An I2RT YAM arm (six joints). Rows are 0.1 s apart.
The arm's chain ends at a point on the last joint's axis. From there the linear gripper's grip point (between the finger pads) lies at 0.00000 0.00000 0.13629 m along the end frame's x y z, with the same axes.
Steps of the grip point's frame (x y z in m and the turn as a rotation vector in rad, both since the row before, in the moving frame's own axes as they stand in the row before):
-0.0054, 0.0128, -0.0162, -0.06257, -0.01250, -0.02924
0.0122, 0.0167, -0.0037, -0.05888, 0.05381, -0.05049
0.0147, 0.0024, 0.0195, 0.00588, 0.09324, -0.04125
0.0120, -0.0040, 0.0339, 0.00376, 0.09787, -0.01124
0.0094, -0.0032, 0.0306, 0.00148, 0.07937, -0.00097
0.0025, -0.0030, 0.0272, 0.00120, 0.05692, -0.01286
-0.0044, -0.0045, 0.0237, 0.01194, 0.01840, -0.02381
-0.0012, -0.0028, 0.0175, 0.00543, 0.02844, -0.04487
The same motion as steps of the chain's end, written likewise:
-0.0038, 0.0043, -0.0159, -0.06257, -0.01250, -0.02924
0.0047, 0.0089, -0.0033, -0.05888, 0.05381, -0.05049
0.0020, 0.0035, 0.0201, 0.00588, 0.09324, -0.04125
-0.0013, -0.0034, 0.0346, 0.00376, 0.09787, -0.01124
-0.0014, -0.0030, 0.0310, 0.00148, 0.07937, -0.00097
-0.0053, -0.0028, 0.0274, 0.00120, 0.05692, -0.01286
-0.0069, -0.0028, 0.0237, 0.01194, 0.01840, -0.02381
-0.0051, -0.0020, 0.0176, 0.00543, 0.02844, -0.04487

